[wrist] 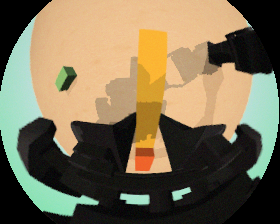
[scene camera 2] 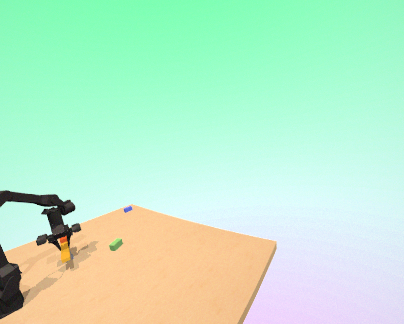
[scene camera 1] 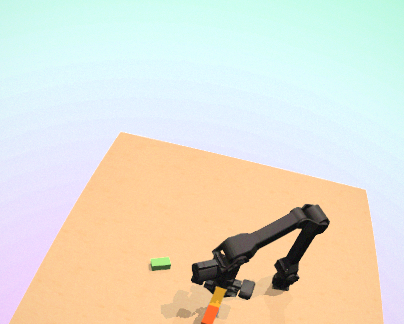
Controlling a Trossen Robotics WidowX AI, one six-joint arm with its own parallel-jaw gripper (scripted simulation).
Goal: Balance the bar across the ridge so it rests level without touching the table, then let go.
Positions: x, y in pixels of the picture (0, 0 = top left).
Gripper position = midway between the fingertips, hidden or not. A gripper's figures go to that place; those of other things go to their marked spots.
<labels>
The gripper [wrist: 147, 115]: 0.10 m from the lens. A bar [wrist: 151, 63]: 0.09 m from the lens.
</labels>
